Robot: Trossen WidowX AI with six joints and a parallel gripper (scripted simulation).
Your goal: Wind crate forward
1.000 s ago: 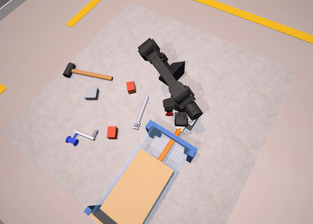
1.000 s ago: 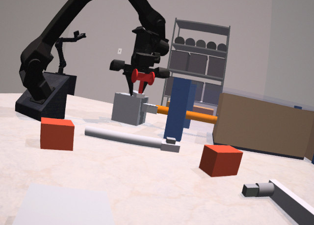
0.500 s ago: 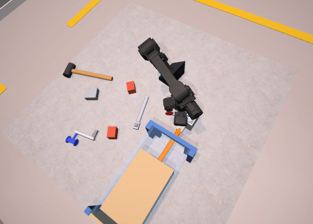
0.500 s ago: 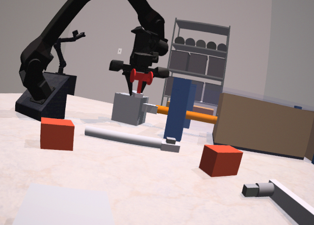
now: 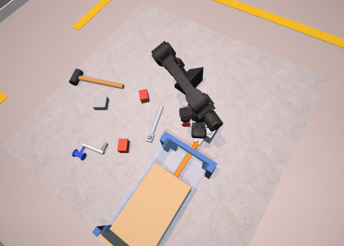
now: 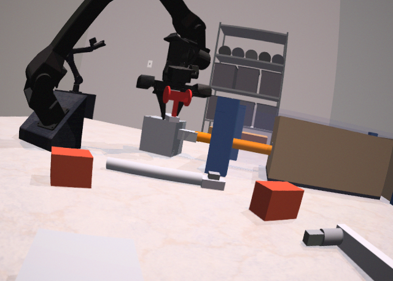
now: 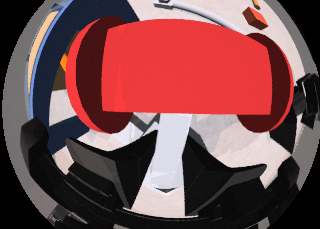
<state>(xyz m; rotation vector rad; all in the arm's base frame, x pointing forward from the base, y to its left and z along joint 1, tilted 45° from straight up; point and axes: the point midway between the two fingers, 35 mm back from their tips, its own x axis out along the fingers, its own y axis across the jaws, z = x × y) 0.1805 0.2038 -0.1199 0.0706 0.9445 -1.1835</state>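
My gripper tip is now 20 mm below the crank handle, 10 mm to the left of it and 10 mm short of it. Round my gripper tip: frame 130 mm ahead, 60 mm to the left, 20 mm above; then red knob 50 mm above, 40 mm to the right, 30 mm ahead; then grey winch 60 mm below, 40 mm behind, 30 mm to the left.
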